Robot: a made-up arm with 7 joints. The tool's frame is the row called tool.
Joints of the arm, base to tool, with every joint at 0 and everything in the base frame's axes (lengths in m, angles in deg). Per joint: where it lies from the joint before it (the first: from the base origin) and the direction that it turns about. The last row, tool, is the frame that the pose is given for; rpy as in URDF.
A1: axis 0 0 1 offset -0.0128 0.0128 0.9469
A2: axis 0 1 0 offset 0.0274 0.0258 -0.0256
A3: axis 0 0 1 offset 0.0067 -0.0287 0.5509
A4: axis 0 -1 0 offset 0.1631 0.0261 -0.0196
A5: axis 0 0 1 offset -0.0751 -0.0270 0.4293
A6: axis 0 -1 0 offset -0.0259 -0.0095 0.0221
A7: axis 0 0 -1 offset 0.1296 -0.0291 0.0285
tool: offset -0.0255 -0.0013 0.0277 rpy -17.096 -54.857 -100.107
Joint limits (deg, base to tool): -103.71..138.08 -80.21..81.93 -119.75..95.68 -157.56..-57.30 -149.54..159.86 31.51..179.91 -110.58..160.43
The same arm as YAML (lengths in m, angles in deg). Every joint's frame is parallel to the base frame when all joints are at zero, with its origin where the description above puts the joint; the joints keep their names.
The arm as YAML. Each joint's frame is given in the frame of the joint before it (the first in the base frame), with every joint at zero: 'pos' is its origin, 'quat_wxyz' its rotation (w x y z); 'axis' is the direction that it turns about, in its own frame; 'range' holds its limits. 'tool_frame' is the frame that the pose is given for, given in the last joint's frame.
length_unit: m
angle_unit: deg
joints:
  - joint: A1
    pos: [-0.0128, 0.0128, 0.9469]
    quat_wxyz: [1.0, 0.0, 0.0, 0.0]
    axis: "+z"
    range: [-103.71, 138.08]
  - joint: A2
    pos: [0.0274, 0.0258, -0.0256]
    quat_wxyz: [1.0, 0.0, 0.0, 0.0]
    axis: "+y"
    range: [-80.21, 81.93]
  - joint: A3
    pos: [0.0067, -0.0287, 0.5509]
    quat_wxyz: [1.0, 0.0, 0.0, 0.0]
    axis: "+z"
    range: [-119.75, 95.68]
  - joint: A4
    pos: [0.1631, 0.0261, -0.0196]
    quat_wxyz: [1.0, 0.0, 0.0, 0.0]
    axis: "-y"
    range: [-157.56, -57.3]
  - joint: A5
    pos: [-0.0751, -0.027, 0.4293]
    quat_wxyz: [1.0, 0.0, 0.0, 0.0]
    axis: "+z"
    range: [-149.54, 159.86]
  - joint: A6
    pos: [-0.0259, -0.0095, 0.0221]
    quat_wxyz: [1.0, 0.0, 0.0, 0.0]
    axis: "-y"
    range: [31.51, 179.91]
  - joint: A7
    pos: [0.1296, -0.0291, 0.0285]
    quat_wxyz: [1.0, 0.0, 0.0, 0.0]
    axis: "-z"
    range: [-110.58, 160.43]
tool_frame:
  pos: [-0.0255, -0.0013, 0.0277]
  quat_wxyz: [0.511073, -0.433933, -0.191337, -0.716866]

